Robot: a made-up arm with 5 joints.
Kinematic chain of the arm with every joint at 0, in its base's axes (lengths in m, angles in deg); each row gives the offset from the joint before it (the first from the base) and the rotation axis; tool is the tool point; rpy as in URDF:
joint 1: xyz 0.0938 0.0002 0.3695 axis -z
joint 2: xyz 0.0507 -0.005 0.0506 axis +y
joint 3: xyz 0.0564 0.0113 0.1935 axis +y
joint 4: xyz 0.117 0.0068 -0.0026 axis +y
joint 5: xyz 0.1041 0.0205 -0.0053 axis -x
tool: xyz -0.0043 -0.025 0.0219 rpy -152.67 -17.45 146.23
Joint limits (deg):
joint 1: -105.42..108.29
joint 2: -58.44..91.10
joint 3: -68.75..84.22
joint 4: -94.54..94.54
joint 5: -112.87..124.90
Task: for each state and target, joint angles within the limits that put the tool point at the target. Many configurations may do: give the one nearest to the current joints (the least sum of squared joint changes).
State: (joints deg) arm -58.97 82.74 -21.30 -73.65 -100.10
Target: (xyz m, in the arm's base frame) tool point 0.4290 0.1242 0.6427
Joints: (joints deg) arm -18.15 38.62 -42.28 -90.34 -93.81
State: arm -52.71 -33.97 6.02 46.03 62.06
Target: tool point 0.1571 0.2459 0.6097
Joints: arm -65.96 -20.09 8.27 45.44 63.90
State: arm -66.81 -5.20 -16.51 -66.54 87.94
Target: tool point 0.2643 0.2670 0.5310
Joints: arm -47.42 11.01 40.86 -54.89 88.84
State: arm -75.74 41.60 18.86 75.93 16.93
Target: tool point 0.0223 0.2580 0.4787
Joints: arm -101.86 6.76 5.39 77.73 18.77
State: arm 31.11 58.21 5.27 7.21 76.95
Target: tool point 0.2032 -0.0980 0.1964
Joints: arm 60.14 83.24 33.32 20.20 70.65
